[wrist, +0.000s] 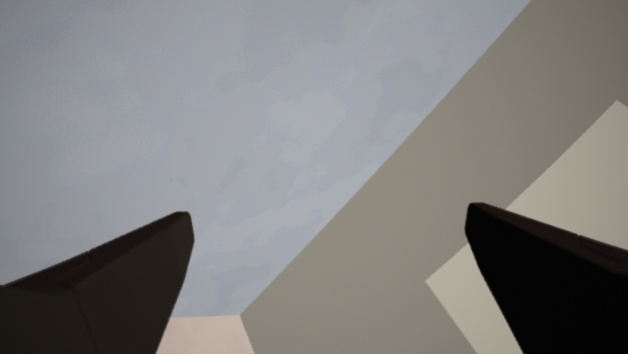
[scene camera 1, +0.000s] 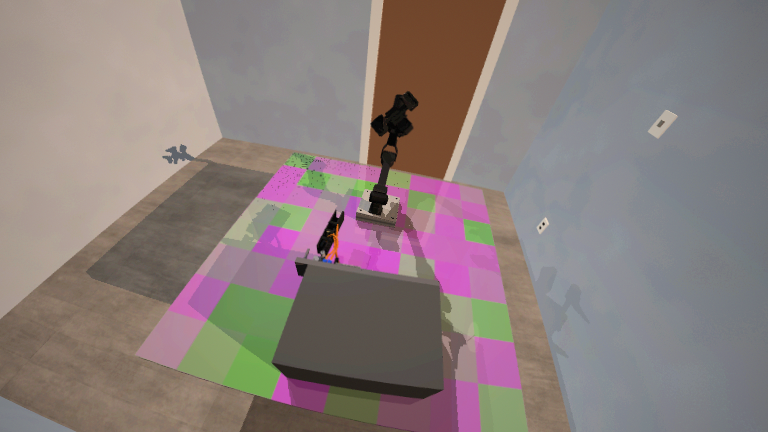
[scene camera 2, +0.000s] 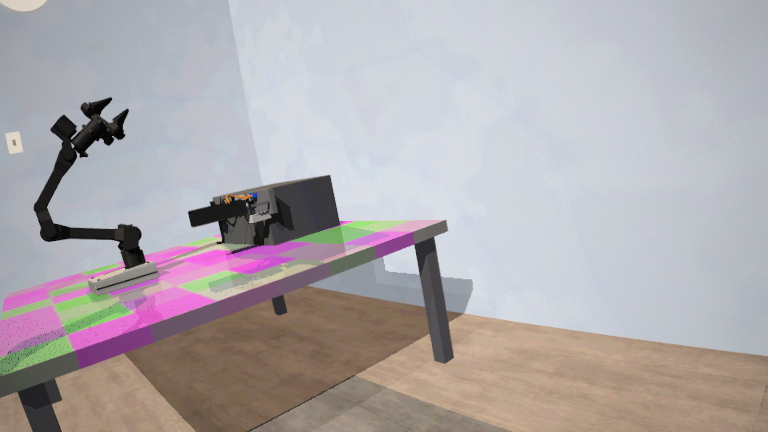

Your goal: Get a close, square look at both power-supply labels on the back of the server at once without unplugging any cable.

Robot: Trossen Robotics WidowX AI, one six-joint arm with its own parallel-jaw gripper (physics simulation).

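Seen in the pictures: gripper, fingertip midpoint: [wrist: 330, 222] [scene camera 1: 392, 106] [scene camera 2: 119, 103]; arm's base at its link origin: [scene camera 1: 375, 210] [scene camera 2: 135, 265].
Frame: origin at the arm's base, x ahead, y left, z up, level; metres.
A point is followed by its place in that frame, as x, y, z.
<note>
The server is a dark grey box [scene camera 1: 365, 327] @(0.640, 0.084, 0.159) [scene camera 2: 310, 208] @(0.657, -0.135, 0.048) on the table. Its cabled back faces the arm's base. A black hinged bar [scene camera 1: 325, 239] @(0.357, -0.132, 0.141) [scene camera 2: 214, 213] @(0.271, -0.150, 0.118) sticks out from one side of that back. Orange cables [scene camera 1: 336, 239] @(0.364, -0.087, 0.165) [scene camera 2: 240, 197] @(0.406, -0.082, 0.147) run along it to blue plugs [scene camera 2: 253, 195] @(0.448, -0.105, 0.145). No power-supply label can be made out in any view. My gripper [scene camera 2: 119, 104] @(0.071, 0.013, 0.553) [wrist: 330, 222] @(0.071, 0.013, 0.553) is open and empty, high above the arm's base and well apart from the server, pointing upward. The wrist view shows wall and ceiling between the fingers; the server does not show there.
The arm's white base plate [scene camera 1: 365, 216] @(0.050, -0.041, -0.010) [scene camera 2: 123, 277] @(-0.062, -0.092, -0.014) stands on the pink and green checkered table [scene camera 1: 252, 311] @(0.615, -0.335, -0.048) [scene camera 2: 351, 260] @(0.449, -0.642, -0.066), facing the server's back. A brown door [scene camera 1: 435, 64] is behind the arm. A pale panel [wrist: 565, 190] is on the ceiling.
</note>
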